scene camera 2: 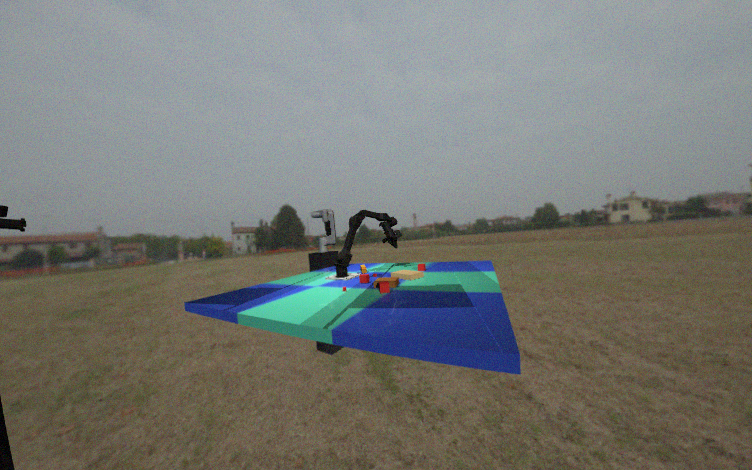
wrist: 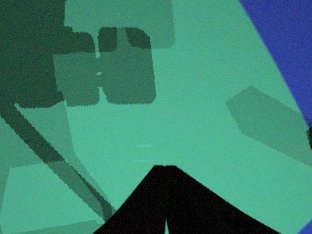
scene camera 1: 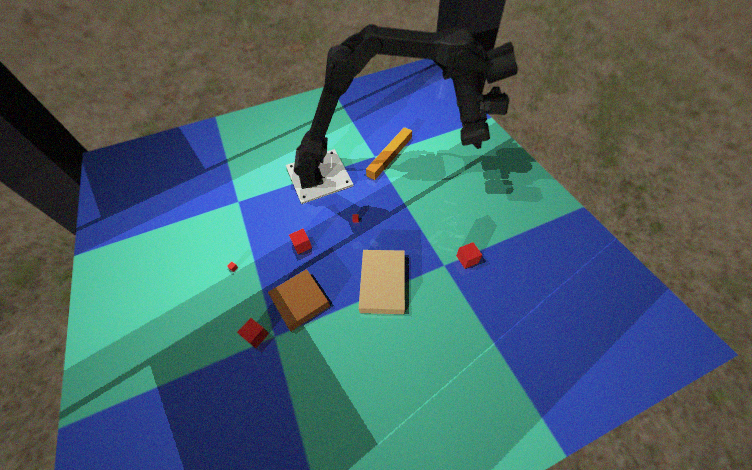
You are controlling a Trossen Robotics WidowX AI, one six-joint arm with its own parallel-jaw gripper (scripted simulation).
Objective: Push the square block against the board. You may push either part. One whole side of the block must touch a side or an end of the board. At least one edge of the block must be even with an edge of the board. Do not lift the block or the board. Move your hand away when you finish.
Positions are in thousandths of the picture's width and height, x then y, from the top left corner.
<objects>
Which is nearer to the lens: the tan board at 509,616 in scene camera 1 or the orange bar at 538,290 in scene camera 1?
The tan board.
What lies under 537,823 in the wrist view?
My gripper.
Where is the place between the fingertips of my gripper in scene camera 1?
At 638,314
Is my gripper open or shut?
Shut.
</objects>
